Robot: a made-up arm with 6 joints. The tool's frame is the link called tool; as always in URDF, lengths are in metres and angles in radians. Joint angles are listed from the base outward.
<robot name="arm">
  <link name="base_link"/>
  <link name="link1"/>
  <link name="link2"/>
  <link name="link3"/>
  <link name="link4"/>
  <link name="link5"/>
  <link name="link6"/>
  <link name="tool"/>
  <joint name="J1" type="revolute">
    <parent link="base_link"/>
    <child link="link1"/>
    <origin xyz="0 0 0.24" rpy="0 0 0"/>
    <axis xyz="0 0 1"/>
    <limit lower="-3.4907" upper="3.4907"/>
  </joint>
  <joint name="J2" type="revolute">
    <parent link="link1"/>
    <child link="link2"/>
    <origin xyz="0 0 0" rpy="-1.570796 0 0"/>
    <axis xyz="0 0 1"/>
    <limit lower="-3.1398" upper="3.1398"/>
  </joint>
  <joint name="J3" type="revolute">
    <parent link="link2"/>
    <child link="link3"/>
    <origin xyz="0 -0.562 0" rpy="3.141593 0 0"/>
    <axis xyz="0 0 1"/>
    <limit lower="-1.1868" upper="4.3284"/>
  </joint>
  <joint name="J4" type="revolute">
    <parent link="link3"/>
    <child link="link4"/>
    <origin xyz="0 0 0" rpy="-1.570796 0 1.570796"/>
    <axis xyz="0 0 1"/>
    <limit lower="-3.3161" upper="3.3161"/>
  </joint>
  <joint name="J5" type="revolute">
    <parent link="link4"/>
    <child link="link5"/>
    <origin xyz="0 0 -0.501" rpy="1.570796 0 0"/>
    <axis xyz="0 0 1"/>
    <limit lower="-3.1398" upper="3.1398"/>
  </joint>
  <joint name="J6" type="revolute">
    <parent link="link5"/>
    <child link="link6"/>
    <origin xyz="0 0 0.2" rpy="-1.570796 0 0"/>
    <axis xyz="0 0 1"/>
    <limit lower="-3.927" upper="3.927"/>
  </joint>
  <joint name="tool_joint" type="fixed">
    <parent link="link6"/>
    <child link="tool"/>
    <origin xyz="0 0 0" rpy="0 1.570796 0"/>
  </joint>
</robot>
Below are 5 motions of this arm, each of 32 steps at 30 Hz.
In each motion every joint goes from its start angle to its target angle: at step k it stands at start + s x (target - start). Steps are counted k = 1, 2, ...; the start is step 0. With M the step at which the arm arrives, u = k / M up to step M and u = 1 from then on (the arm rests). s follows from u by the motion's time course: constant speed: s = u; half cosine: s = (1 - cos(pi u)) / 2; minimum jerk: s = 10 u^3 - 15 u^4 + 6 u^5.
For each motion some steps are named. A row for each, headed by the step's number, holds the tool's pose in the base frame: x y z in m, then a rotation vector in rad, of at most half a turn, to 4 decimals.
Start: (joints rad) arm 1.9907 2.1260 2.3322 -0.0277 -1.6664 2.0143
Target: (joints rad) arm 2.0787 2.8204 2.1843 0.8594 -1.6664 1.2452
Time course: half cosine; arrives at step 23
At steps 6, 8, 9, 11, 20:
6: -0.2149 0.9366 -0.0482 1.8867 0.6796 -1.6692
8: -0.2165 0.9111 -0.1086 2.0034 0.5358 -1.5789
9: -0.2173 0.8951 -0.1420 2.0668 0.4625 -1.5199
11: -0.2187 0.8571 -0.2115 2.1954 0.3267 -1.3772
20: -0.2137 0.6687 -0.4504 2.5742 0.1011 -0.7151

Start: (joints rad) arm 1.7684 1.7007 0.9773 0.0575 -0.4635 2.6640
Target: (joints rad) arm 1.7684 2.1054 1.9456 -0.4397 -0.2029 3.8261
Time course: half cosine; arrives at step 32
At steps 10, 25, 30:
10: 0.0080 0.9771 -0.1734 1.5805 1.6963 -1.0588
25: -0.0082 0.9857 -0.2079 1.5776 2.1933 -0.2086
30: -0.0116 0.9818 -0.2100 1.5923 2.2225 -0.0530

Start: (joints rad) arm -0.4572 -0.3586 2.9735 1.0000 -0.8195 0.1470
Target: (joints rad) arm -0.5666 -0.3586 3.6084 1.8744 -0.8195 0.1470
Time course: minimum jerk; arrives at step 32
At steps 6, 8, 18, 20, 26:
6: -0.6249 0.1990 0.4877 0.1147 -2.3688 -1.5524
8: -0.6100 0.2052 0.4677 0.1690 -2.3862 -1.5967
18: -0.4412 0.2479 0.3240 -0.7721 2.3440 1.8214
20: -0.4018 0.2536 0.3040 -0.8936 2.2490 1.7887
26: -0.3200 0.2621 0.2734 -1.1458 2.0587 1.7057

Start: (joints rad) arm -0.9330 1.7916 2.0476 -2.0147 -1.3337 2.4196
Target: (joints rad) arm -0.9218 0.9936 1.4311 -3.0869 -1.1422 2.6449
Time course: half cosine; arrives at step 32
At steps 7, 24, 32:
7: 0.7334 -0.8072 0.1414 -0.8282 -0.7816 0.1423
24: 0.7467 -0.6635 0.6513 -0.4855 -1.4131 -0.2485
32: 0.7208 -0.6197 0.7490 -0.3843 -1.5162 -0.3158

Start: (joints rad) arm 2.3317 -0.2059 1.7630 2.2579 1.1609 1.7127
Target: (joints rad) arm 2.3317 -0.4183 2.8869 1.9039 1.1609 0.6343
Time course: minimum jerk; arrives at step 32
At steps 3, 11, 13, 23, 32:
3: 0.2233 -0.4179 1.1885 -0.5509 -1.3660 -2.1409
11: 0.3237 -0.5055 1.0616 -0.4526 -1.2328 -1.9572
13: 0.3615 -0.5363 0.9914 -0.3846 -1.1672 -1.8895
23: 0.4411 -0.5715 0.5858 0.0847 -0.8322 -1.7368
32: 0.4297 -0.5461 0.4855 0.2166 -0.7527 -1.7504

